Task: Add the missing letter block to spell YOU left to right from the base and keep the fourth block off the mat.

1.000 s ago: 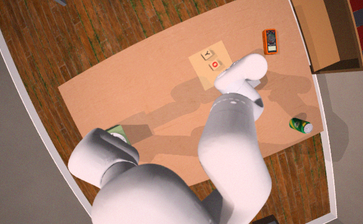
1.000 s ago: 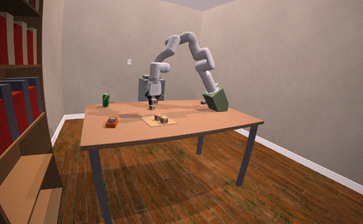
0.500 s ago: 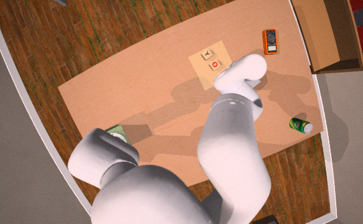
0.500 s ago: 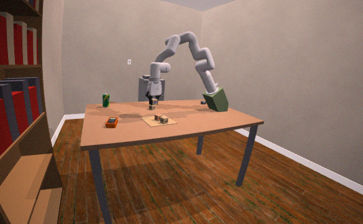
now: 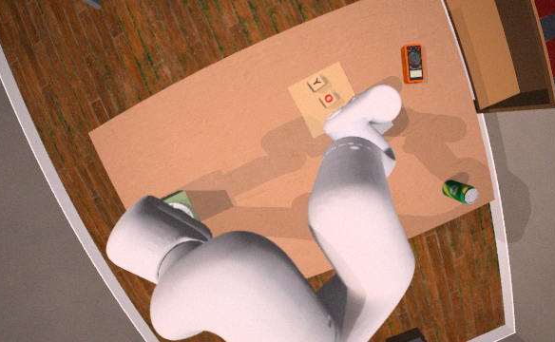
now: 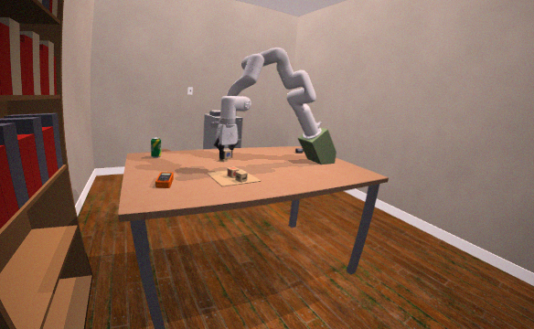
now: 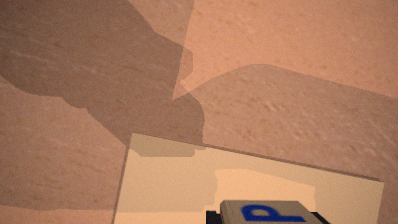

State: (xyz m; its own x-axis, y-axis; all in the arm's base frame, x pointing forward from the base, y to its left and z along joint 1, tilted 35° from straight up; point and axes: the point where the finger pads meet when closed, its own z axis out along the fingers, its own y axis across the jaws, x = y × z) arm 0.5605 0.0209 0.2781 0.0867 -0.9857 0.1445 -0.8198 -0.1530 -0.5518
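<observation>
Now: the tan mat 10 cm below my hand and 7 cm to the left of it. From my hand the other things lie so: orange multimeter: 33 cm ahead, 8 cm below, 2 cm to the left; green soda can: 47 cm to the right, 25 cm ahead, 4 cm below.
</observation>
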